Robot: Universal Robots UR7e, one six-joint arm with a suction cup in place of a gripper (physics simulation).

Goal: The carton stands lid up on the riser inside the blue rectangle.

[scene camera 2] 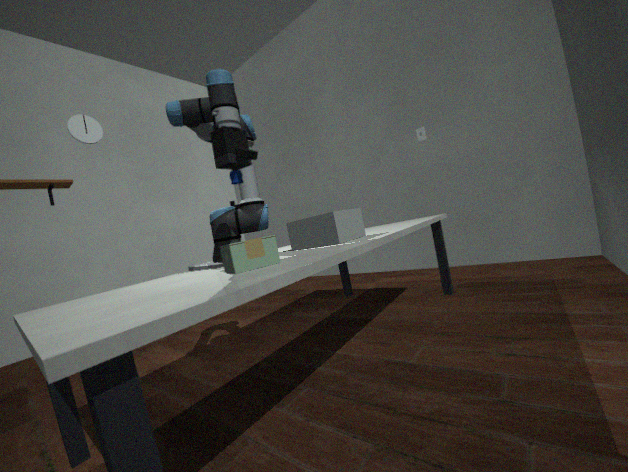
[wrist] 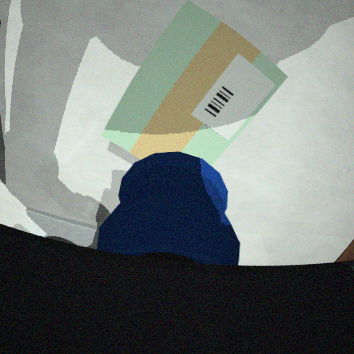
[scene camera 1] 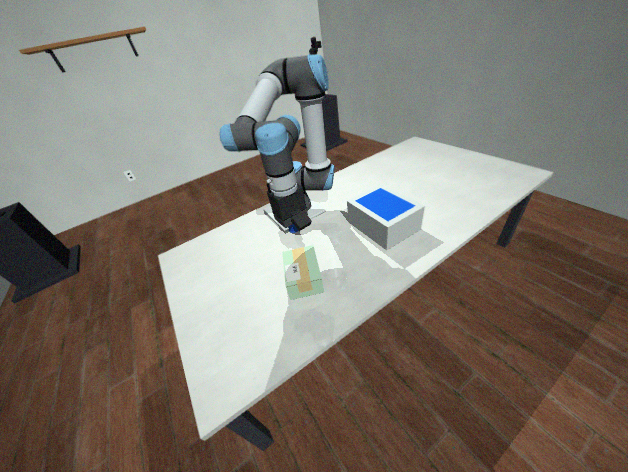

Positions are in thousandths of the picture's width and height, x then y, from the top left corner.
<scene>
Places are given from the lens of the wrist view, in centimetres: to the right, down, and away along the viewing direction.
my suction cup (wrist: 487, 569): 0, 0, 4
pale green carton (wrist: 569, 236): 2, -9, 21
The marked spots on the pale green carton and my suction cup are 19 cm apart.
</scene>
